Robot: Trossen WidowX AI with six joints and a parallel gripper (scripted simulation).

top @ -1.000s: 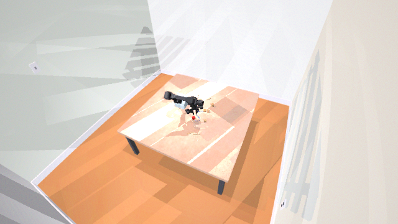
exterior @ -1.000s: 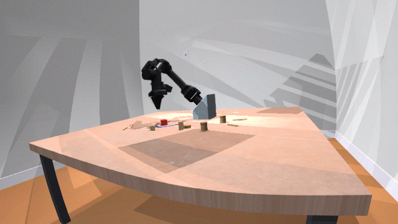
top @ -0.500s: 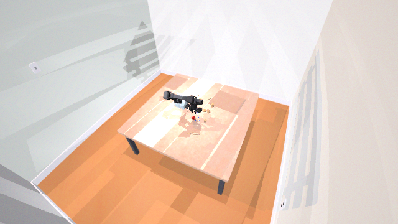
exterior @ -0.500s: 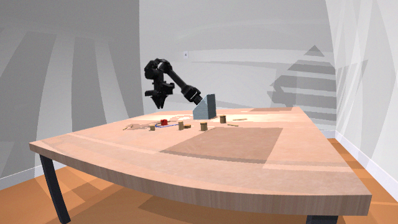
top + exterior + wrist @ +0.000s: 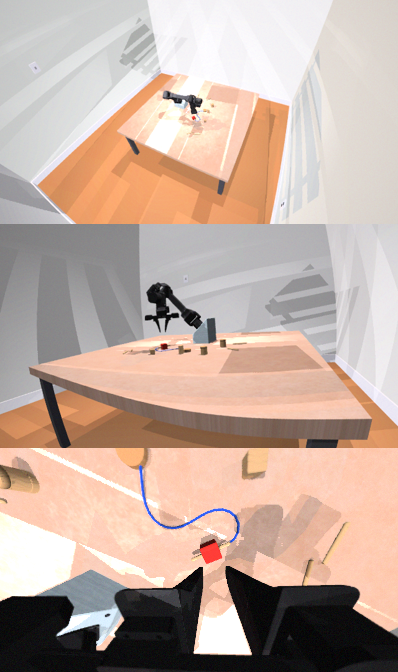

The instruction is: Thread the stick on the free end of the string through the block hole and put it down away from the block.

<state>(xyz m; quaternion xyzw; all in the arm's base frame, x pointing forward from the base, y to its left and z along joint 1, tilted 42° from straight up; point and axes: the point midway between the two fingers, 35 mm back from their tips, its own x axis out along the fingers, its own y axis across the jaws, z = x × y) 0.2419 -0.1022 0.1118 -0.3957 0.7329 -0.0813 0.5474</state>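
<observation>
The red block lies 80 mm below my gripper tip. The rest, counted from my gripper tip: thin wooden stick 80 mm below, 10 mm to the right, 10 mm ahead; round wooden button 160 mm to the left, 90 mm below, 80 mm ahead; small wooden piece 130 mm ahead, 80 mm below.
</observation>
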